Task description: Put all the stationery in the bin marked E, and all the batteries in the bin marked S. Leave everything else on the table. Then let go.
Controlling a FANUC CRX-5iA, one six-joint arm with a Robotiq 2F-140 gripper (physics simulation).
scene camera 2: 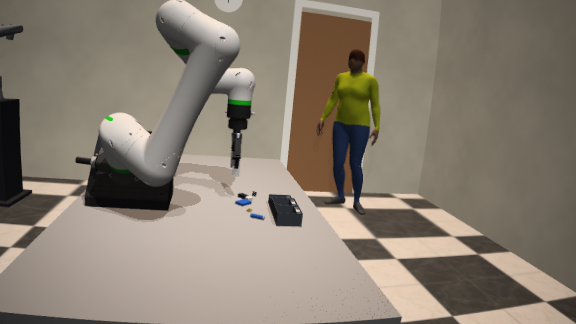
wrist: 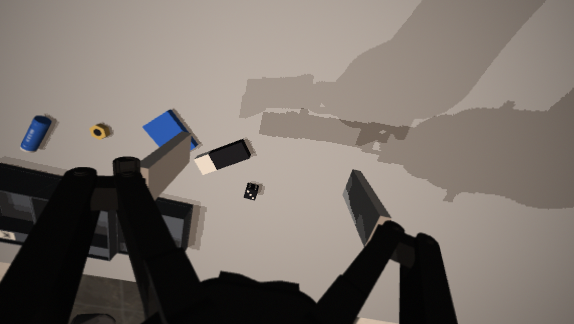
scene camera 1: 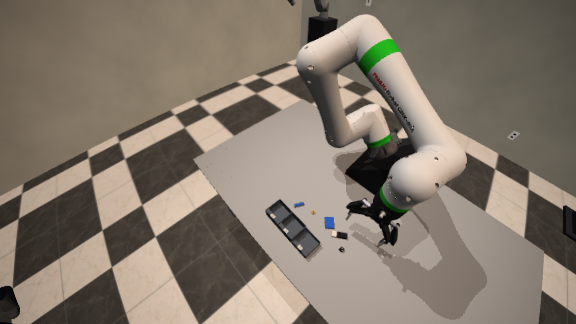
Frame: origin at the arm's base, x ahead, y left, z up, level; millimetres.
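Seen in the pictures: gripper, fingertip midpoint: (scene camera 2: 234, 171) (wrist: 271, 165) (scene camera 1: 363, 230); arm's base, origin of the base link: (scene camera 1: 382, 152).
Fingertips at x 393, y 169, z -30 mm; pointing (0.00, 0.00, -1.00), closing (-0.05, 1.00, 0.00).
Pixels of each thing's middle, then the offset from my fingertips to it.
- blue battery, body centre: (wrist: 35, 135) (scene camera 2: 257, 216) (scene camera 1: 298, 204) dx +83, dy -274, dz -85 mm
- dark three-bin tray, body centre: (wrist: 87, 219) (scene camera 2: 284, 207) (scene camera 1: 291, 227) dx +180, dy -210, dz -69 mm
- black eraser with a white end, body centre: (wrist: 222, 157) (scene camera 2: 245, 197) (scene camera 1: 339, 234) dx +47, dy -56, dz -86 mm
- flat blue block, body centre: (wrist: 171, 136) (scene camera 2: 243, 202) (scene camera 1: 329, 222) dx +38, dy -122, dz -87 mm
- brass nut, body centre: (wrist: 100, 131) (scene camera 2: 249, 210) (scene camera 1: 313, 212) dx +57, dy -204, dz -88 mm
- black die, body centre: (wrist: 251, 191) (scene camera 2: 254, 193) (scene camera 1: 341, 249) dx +85, dy -10, dz -84 mm
My gripper (scene camera 1: 365, 230) (scene camera 2: 235, 171) (wrist: 271, 165) is open and empty, pointing down above the table beside the small items. A blue battery (scene camera 1: 299, 204) (scene camera 2: 257, 216) (wrist: 35, 133) lies near one end of the dark three-bin tray (scene camera 1: 313, 251) (scene camera 2: 289, 219) (wrist: 187, 225). A black eraser with a white end (scene camera 1: 339, 235) (scene camera 2: 243, 195) (wrist: 223, 156) lies between a flat blue block (scene camera 1: 329, 223) (scene camera 2: 243, 202) (wrist: 167, 128) and a black die. The bins' pale labels are too small or hidden to read. In the wrist view a finger covers part of the tray and overlaps the blue block.
A brass nut (scene camera 1: 313, 212) (scene camera 2: 249, 210) (wrist: 99, 131) lies between the battery and the blue block. The black die (scene camera 1: 342, 249) (scene camera 2: 254, 193) (wrist: 251, 191) lies near the eraser. The tray stands near the table's long edge. A person (scene camera 2: 356, 102) stands by the door.
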